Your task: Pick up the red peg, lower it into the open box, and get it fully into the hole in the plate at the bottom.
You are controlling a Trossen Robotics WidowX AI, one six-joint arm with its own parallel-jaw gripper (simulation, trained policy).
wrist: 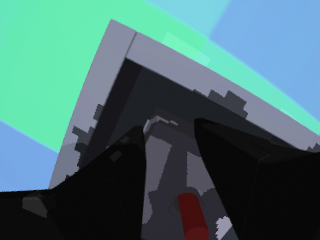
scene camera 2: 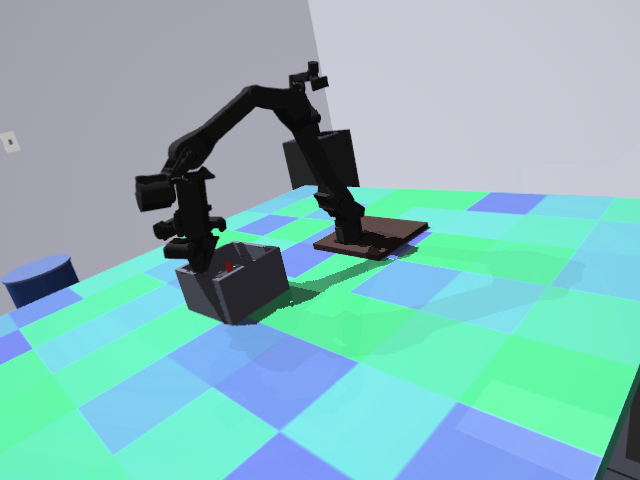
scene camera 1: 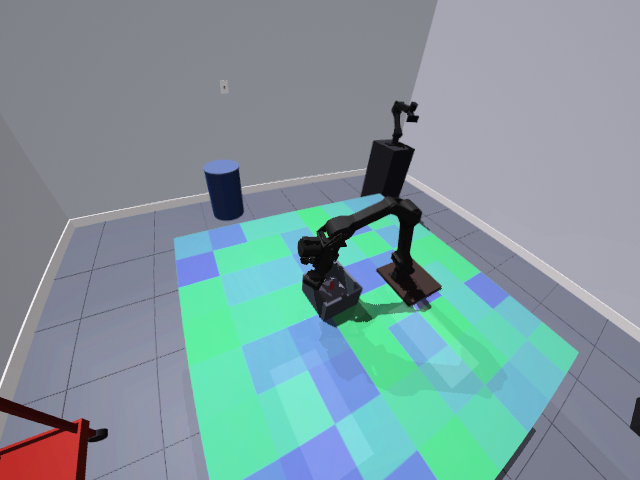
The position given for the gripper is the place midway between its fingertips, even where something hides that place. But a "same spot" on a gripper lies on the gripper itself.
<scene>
The gripper shows in the wrist view (169,130), in scene camera 2 and in scene camera 1. A dark grey box shows in the wrist view (131,74), in scene camera 2 and in scene camera 1. One and the same spot on the dark grey box: (scene camera 1: 325,310) is (scene camera 2: 221,292). One and the same spot on the gripper: (scene camera 1: 314,278) is (scene camera 2: 180,242).
</scene>
